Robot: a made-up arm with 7 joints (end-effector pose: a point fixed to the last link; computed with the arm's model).
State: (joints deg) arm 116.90 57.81 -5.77 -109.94 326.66 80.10 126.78
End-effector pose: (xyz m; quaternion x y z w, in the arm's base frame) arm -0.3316 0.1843 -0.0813 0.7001 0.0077 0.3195 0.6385
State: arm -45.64 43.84 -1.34 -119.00 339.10 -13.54 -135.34
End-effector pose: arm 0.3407 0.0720 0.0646 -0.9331 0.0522 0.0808 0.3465
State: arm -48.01 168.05 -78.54 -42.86 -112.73 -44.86 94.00
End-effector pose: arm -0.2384 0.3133 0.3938 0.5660 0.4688 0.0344 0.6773
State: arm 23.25 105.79 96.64 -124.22 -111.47 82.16 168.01
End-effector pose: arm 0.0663 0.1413 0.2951 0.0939 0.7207 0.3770 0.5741
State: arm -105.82 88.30 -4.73 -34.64 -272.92 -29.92 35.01
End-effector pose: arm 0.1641 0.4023 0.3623 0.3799 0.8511 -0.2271 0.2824
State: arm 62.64 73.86 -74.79 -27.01 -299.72 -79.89 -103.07
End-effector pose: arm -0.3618 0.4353 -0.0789 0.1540 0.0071 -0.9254 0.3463
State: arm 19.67 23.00 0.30 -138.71 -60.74 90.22 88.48
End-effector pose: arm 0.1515 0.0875 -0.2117 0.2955 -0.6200 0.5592 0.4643
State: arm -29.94 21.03 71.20 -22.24 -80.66 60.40 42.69
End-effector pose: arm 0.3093 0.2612 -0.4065 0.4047 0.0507 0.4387 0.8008
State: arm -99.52 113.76 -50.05 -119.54 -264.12 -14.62 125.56
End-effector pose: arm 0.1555 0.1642 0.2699 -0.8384 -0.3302 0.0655 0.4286
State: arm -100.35 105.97 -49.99 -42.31 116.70 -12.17 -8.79
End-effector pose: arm 0.1503 0.4365 0.3125 0.0492 -0.9495 0.2634 0.1630
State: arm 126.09 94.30 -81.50 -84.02 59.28 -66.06 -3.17
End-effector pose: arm -0.3200 0.2145 0.2726 -0.0959 0.3771 0.1314 0.9118
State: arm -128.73 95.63 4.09 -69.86 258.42 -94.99 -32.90
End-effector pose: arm -0.0879 0.3170 0.3877 -0.8500 -0.1553 0.4406 0.2433
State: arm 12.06 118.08 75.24 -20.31 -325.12 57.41 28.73
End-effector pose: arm 0.0587 0.4603 0.3385 0.2519 -0.5758 0.6118 0.4804
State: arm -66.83 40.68 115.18 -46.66 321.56 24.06 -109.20
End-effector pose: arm 0.3551 0.4082 -0.1085 0.4704 -0.2601 -0.0428 0.8422
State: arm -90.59 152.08 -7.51 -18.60 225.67 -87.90 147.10
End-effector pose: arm -0.3733 0.3754 0.2239 0.2258 -0.4559 0.5954 0.6218
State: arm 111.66 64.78 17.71 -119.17 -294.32 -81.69 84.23
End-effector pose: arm -0.1955 0.2752 -0.1050 -0.3727 -0.6376 0.4900 0.4631
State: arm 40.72 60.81 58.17 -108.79 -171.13 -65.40 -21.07
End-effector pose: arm 0.0738 0.3851 -0.0068 -0.1219 -0.6393 0.7586 0.0319
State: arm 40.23 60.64 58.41 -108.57 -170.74 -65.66 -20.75
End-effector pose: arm 0.0735 0.3859 -0.0062 -0.1270 -0.6356 0.7611 0.0233
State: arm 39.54 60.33 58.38 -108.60 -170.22 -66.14 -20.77
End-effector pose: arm 0.0740 0.3857 -0.0070 -0.1312 -0.6298 0.7654 0.0176
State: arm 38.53 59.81 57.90 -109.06 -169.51 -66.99 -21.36
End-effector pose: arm 0.0761 0.3836 -0.0098 -0.1339 -0.6207 0.7724 0.0174
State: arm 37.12 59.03 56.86 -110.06 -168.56 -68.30 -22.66
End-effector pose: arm 0.0802 0.3789 -0.0151 -0.1349 -0.6073 0.7826 0.0243
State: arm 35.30 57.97 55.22 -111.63 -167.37 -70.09 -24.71
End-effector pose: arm 0.0865 0.3712 -0.0228 -0.1343 -0.5893 0.7957 0.0399
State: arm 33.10 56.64 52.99 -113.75 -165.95 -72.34 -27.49
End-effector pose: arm 0.0949 0.3603 -0.0324 -0.1328 -0.5667 0.8105 0.0651
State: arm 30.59 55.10 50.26 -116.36 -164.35 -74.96 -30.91
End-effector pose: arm 0.1052 0.3460 -0.0431 -0.1312 -0.5404 0.8250 0.1005
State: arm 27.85 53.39 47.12 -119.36 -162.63 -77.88 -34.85
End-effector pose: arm 0.1167 0.3285 -0.0539 -0.1303 -0.5113 0.8369 0.1456
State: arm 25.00 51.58 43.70 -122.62 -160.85 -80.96 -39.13
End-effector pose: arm 0.1285 0.3084 -0.0639 -0.1308 -0.4808 0.8439 0.1988
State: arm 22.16 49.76 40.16 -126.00 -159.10 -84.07 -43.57
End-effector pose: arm 0.1397 0.2864 -0.0724 -0.1329 -0.4509 0.8442 0.2576
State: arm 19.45 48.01 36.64 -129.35 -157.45 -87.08 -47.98
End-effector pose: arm 0.1494 0.2638 -0.0790 -0.1362 -0.4232 0.8371 0.3187
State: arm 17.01 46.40 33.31 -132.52 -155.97 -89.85 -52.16
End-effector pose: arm 0.1571 0.2419 -0.0837 -0.1402 -0.3991 0.8235 0.3782
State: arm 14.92 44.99 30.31 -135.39 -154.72 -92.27 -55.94
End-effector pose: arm 0.1625 0.2220 -0.0869 -0.1444 -0.3794 0.8052 0.4323
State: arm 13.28 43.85 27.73 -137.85 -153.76 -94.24 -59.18
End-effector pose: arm 0.1657 0.2050 -0.0889 -0.1477 -0.3647 0.7850 0.4786
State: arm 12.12 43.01 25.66 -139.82 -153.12 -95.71 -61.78
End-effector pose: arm 0.1673 0.1917 -0.0901 -0.1497 -0.3547 0.7658 0.5151
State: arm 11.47 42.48 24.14 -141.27 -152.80 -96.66 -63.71
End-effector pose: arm 0.1676 0.1823 -0.0911 -0.1500 -0.3490 0.7501 0.5414
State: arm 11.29 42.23 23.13 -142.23 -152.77 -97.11 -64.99
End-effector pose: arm 0.1670 0.1764 -0.0921 -0.1487 -0.3469 0.7388 0.5583
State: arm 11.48 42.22 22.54 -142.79 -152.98 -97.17 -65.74
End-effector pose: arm 0.1658 0.1735 -0.0930 -0.1460 -0.3475 0.7319 0.5677
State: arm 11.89 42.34 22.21 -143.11 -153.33 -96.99 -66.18
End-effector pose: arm 0.1645 0.1723 -0.0940 -0.1424 -0.3497 0.7276 0.5727
